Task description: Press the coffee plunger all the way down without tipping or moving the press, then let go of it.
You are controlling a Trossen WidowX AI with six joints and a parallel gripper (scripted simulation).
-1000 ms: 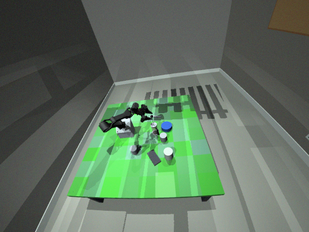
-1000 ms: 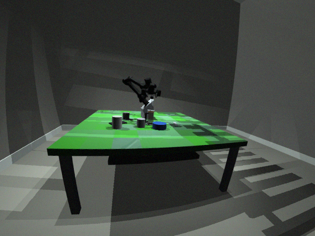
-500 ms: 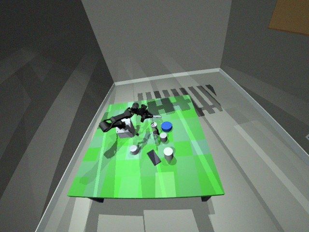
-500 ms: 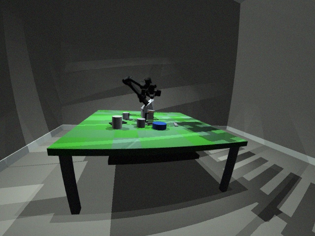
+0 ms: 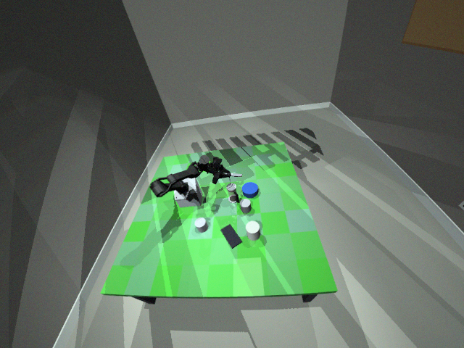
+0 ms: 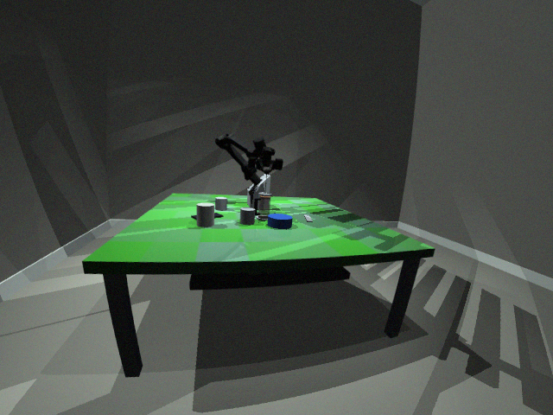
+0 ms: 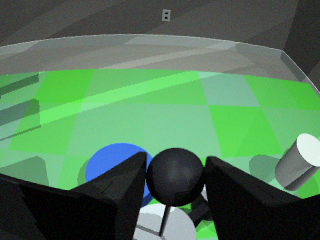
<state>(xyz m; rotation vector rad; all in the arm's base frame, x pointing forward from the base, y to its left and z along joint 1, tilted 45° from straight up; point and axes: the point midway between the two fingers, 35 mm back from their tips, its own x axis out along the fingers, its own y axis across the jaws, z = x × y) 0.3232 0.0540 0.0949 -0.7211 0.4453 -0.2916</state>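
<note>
Now: the coffee press 13 cm below my gripper tip and 1 cm to the right of it. The rest, counted from my gripper tip: dark flat slab: 29 cm to the right, 25 cm below, 4 cm behind.
</note>
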